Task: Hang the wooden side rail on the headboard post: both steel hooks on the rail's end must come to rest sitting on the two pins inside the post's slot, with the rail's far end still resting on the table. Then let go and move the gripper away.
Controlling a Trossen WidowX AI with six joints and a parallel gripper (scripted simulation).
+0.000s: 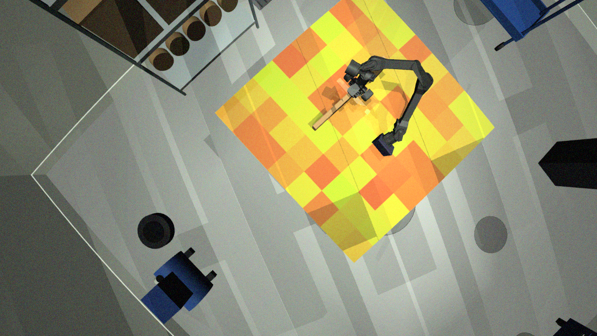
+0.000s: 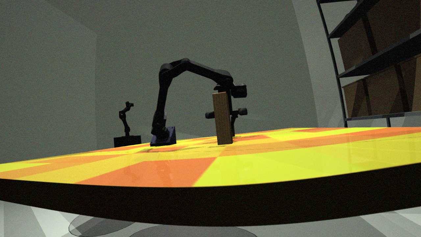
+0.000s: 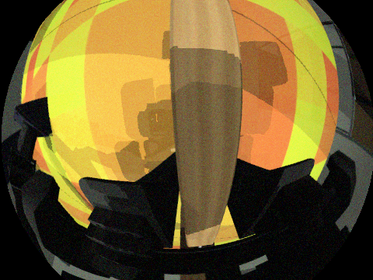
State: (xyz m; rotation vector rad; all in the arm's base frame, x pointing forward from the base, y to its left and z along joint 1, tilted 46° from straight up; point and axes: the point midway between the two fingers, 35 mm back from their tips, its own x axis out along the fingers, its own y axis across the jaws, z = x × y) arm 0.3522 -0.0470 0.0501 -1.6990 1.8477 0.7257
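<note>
Right now the headboard post is 150 mm to the right of my gripper tip and 40 mm above it.
</note>
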